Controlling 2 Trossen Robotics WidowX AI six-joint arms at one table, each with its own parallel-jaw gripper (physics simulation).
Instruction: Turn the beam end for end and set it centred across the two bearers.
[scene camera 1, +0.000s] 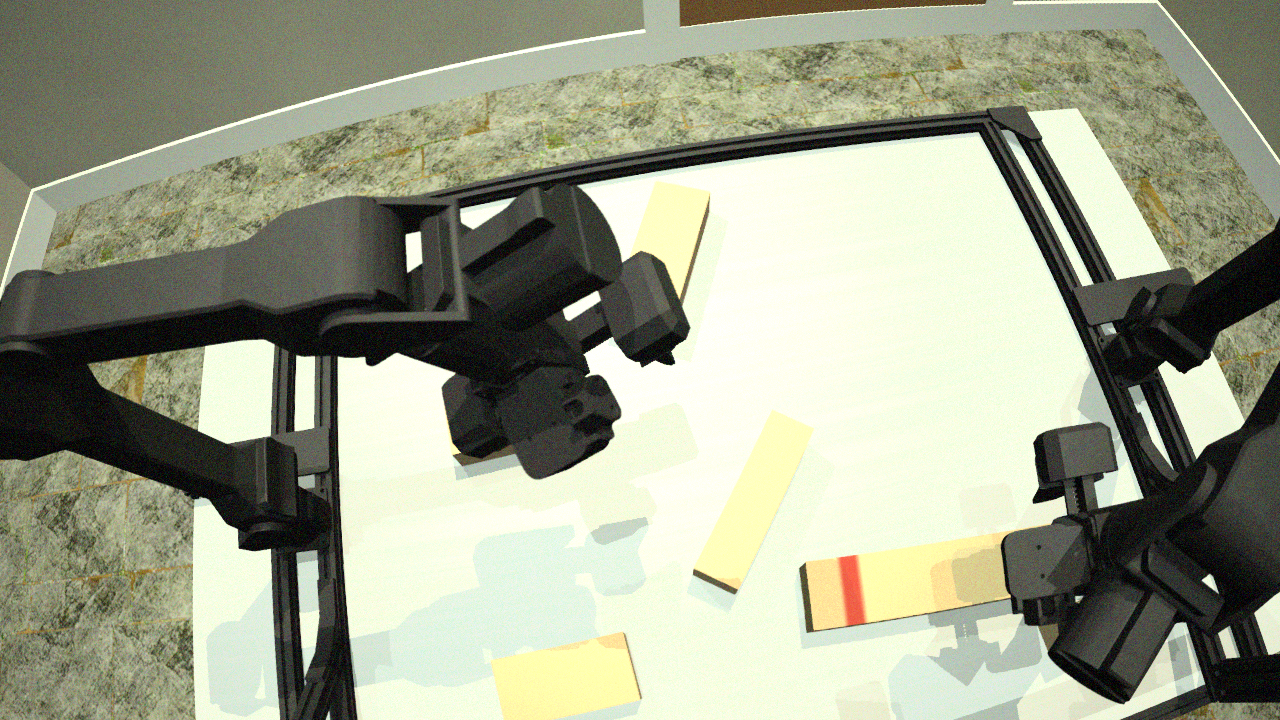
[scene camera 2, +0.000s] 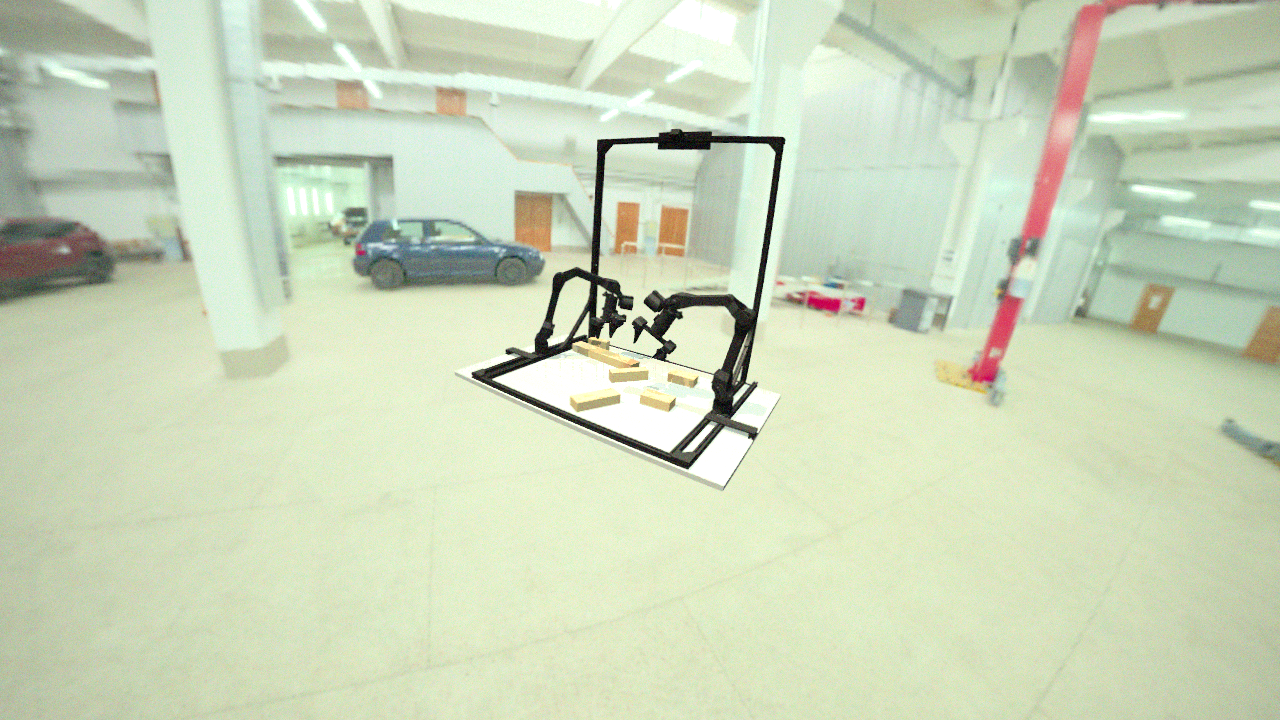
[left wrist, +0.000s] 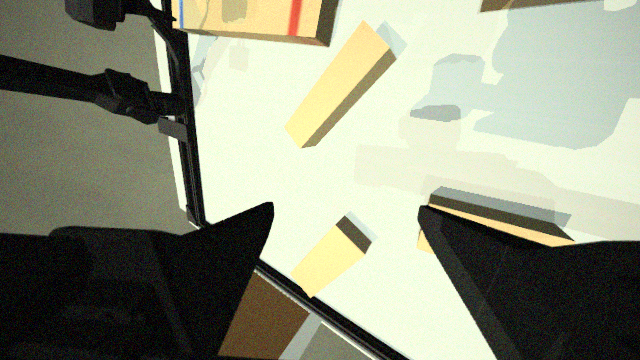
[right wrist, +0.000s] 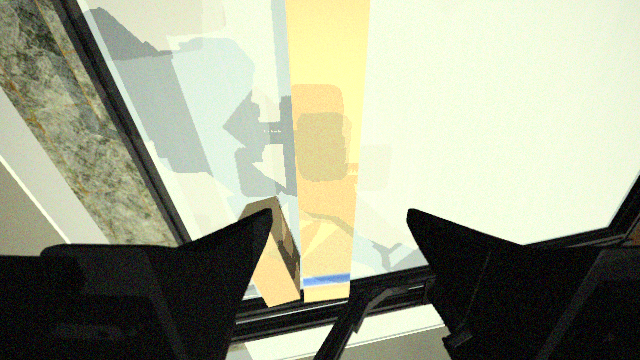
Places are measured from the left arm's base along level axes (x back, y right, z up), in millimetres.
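Where they show: left gripper, fingertip midpoint: (scene camera 1: 621, 387) (scene camera 2: 643, 350) (left wrist: 345, 210); right gripper, fingertip midpoint: (scene camera 2: 604, 338) (right wrist: 339, 214); left arm's base, origin of the base link: (scene camera 1: 301, 520) (scene camera 2: 722, 411); right arm's base, origin of the base link: (scene camera 1: 1127, 359) (scene camera 2: 541, 352) (left wrist: 179, 105) (right wrist: 440, 287).
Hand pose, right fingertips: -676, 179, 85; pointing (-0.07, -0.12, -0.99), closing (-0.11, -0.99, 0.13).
Each offset is from my right fingertips to the centre of the thing, as dx, dy, dz. "spot": to the spot under its first point.
The beam {+9, -4, -85} (scene camera 1: 895, 586) (scene camera 2: 601, 355) (left wrist: 250, 22) (right wrist: 325, 220) lies flat, apparently on the table, its red-striped end towards the left and its blue-striped end towards the right in scene camera 1, where the right arm hides that end. My right gripper (scene camera 1: 1060, 537) (scene camera 2: 614, 327) (right wrist: 339, 214) is open and empty above the beam. My left gripper (scene camera 1: 559, 362) (scene camera 2: 651, 340) (left wrist: 345, 210) is open and empty, high above the table. Plain blocks include a long one {+227, -123, -82} (scene camera 1: 751, 501) (scene camera 2: 628, 375) (left wrist: 340, 85), slanting apart from the beam; which blocks are the bearers I cannot tell.
Another block {-82, +72, -73} (right wrist: 270, 275) lies close beside the beam's blue-striped end. More blocks lie at scene camera 1's top {spot: +240, -438, -67} (scene camera 1: 673, 219) and lower left (scene camera 1: 568, 676). One block {+442, -253, -85} (scene camera 2: 657, 400) is mostly hidden below my left gripper in scene camera 1. A black frame (scene camera 1: 716, 147) edges the table.
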